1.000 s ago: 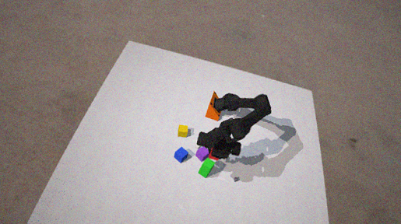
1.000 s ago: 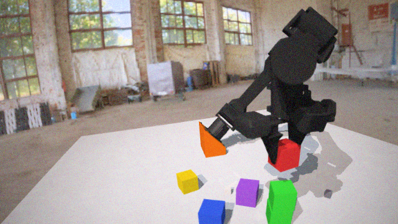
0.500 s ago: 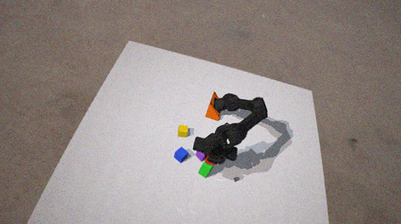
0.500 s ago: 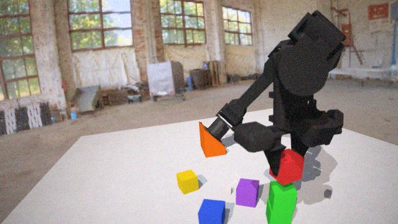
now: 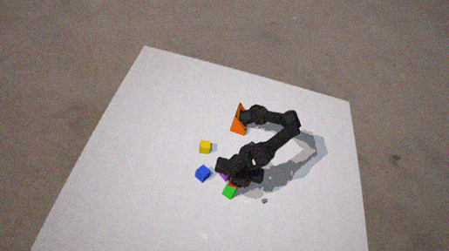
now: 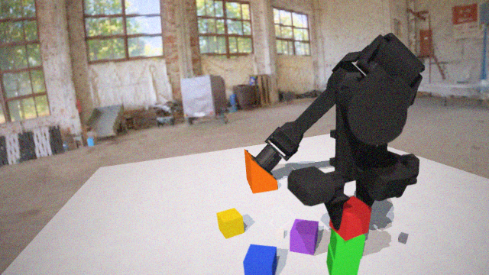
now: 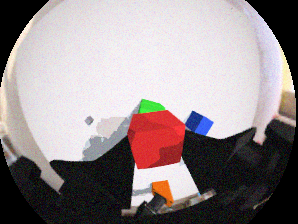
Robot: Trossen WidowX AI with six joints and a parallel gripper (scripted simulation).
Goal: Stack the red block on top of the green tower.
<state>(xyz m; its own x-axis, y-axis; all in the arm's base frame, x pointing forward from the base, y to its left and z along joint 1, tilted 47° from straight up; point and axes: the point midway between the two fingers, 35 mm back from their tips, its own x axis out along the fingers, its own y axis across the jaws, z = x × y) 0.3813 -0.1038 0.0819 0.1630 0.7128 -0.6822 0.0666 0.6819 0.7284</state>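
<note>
My gripper tip is 1 cm below the red block. Round my gripper tip: purple cube (9 cm behind, 7 cm below, 2 cm to the right); then tiny grey cube (15 cm to the left, 9 cm below, 1 cm ahead); then blue cube (13 cm to the right, 7 cm below, 6 cm behind).
</note>
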